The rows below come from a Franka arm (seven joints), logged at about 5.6 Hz.
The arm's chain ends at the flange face. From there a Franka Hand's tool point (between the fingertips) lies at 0.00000 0.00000 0.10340 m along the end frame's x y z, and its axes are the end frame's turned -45 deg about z.
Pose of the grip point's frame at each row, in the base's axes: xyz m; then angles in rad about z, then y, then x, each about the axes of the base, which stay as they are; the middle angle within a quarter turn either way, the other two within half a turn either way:
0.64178, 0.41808, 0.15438, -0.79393, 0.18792, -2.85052
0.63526, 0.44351, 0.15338, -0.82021, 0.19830, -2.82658
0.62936, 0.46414, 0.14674, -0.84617, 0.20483, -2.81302
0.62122, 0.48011, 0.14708, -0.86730, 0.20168, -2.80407
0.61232, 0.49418, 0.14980, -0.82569, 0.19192, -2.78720
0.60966, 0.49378, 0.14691, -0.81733, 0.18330, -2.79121
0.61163, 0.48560, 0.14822, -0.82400, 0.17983, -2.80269
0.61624, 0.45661, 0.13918, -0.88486, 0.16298, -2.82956
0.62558, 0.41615, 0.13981, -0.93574, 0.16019, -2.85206
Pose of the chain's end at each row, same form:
0.62246, 0.38893, 0.25169, -0.00853, 0.18792, -2.85052
0.61489, 0.41210, 0.24977, -0.03481, 0.19830, -2.82658
0.60833, 0.43147, 0.24256, -0.06077, 0.20483, -2.81302
0.60051, 0.44656, 0.24267, -0.08190, 0.20168, -2.80407
0.59260, 0.45896, 0.24499, -0.04029, 0.19192, -2.78720
0.59081, 0.45888, 0.24240, -0.03193, 0.18330, -2.79121
0.59314, 0.45178, 0.24417, -0.03860, 0.17983, -2.80269
0.59946, 0.42529, 0.23628, -0.09946, 0.16298, -2.82956
0.60909, 0.38701, 0.23764, -0.15034, 0.16019, -2.85206

